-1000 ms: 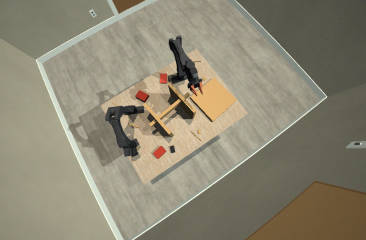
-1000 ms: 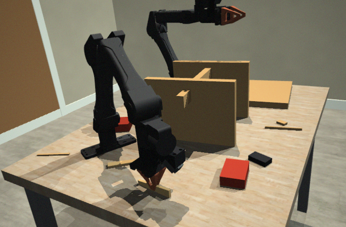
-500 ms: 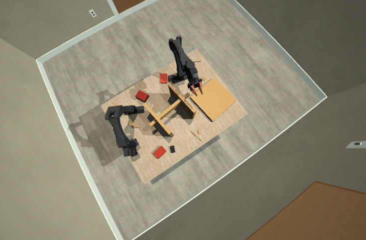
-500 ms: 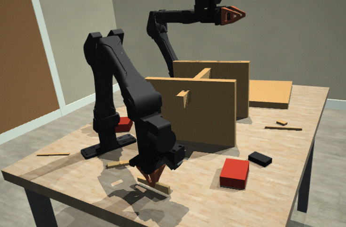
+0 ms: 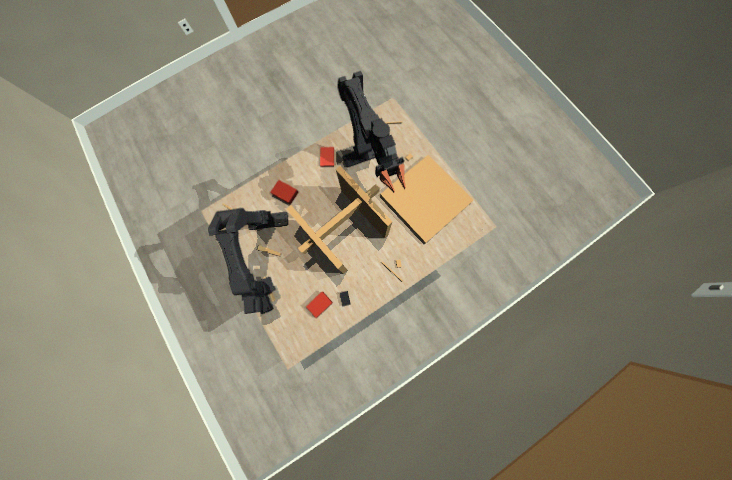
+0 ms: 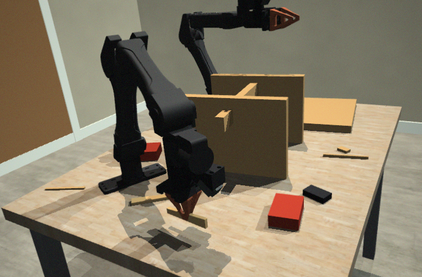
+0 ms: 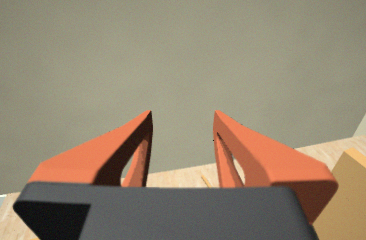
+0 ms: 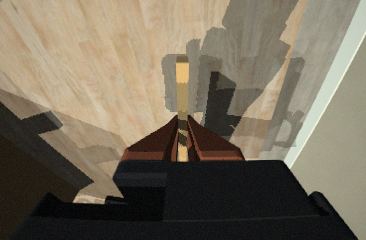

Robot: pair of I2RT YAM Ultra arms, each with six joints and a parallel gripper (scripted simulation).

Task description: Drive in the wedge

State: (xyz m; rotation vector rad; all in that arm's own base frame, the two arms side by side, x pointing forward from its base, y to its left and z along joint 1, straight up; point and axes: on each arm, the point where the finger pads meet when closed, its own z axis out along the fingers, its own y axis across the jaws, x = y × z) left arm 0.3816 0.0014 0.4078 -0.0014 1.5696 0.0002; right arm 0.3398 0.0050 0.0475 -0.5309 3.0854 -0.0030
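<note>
Right now my right hand is 44 cm to the right of the rail, 14 cm below it and 3 cm past it. Also, from my right hand: flat panel 87 cm to the left, 9 cm ahead, 3 cm below; then black block 25 cm to the left, 24 cm ahead, 4 cm below.
Now: left hand 10 cm past the rail, 21 cm to the left of it and 22 cm above it. The rest, counted from my left hand: flat panel: 2 cm ahead, 22 cm to the left, 39 cm below; black block: 17 cm ahead, 40 cm to the right, 40 cm below.
</note>
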